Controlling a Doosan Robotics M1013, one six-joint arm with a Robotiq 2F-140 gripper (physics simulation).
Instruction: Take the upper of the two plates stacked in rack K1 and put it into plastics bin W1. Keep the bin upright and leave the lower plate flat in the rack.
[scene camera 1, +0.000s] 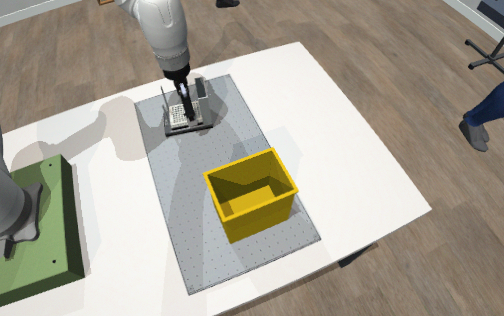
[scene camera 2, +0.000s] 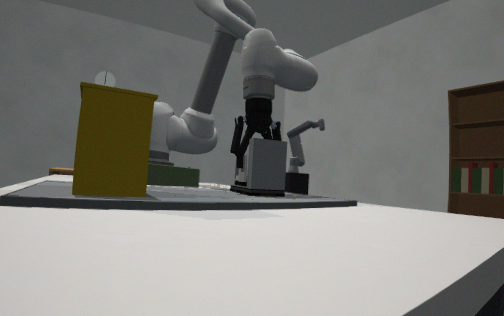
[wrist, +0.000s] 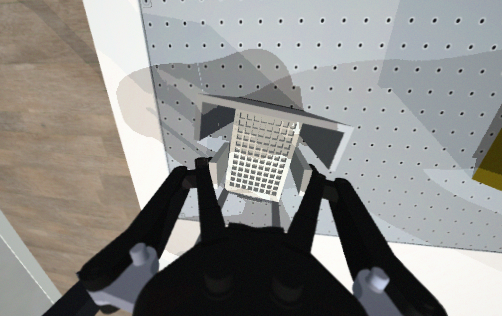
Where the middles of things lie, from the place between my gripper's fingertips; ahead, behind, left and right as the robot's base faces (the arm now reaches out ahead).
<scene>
Right now the white gridded plate (wrist: 262, 146) is 1 cm above my hand. Round my hand: yellow plastics bin W1 (scene camera 2: 113, 139) (9 cm ahead, 38 cm to the right, 6 cm above).
</scene>
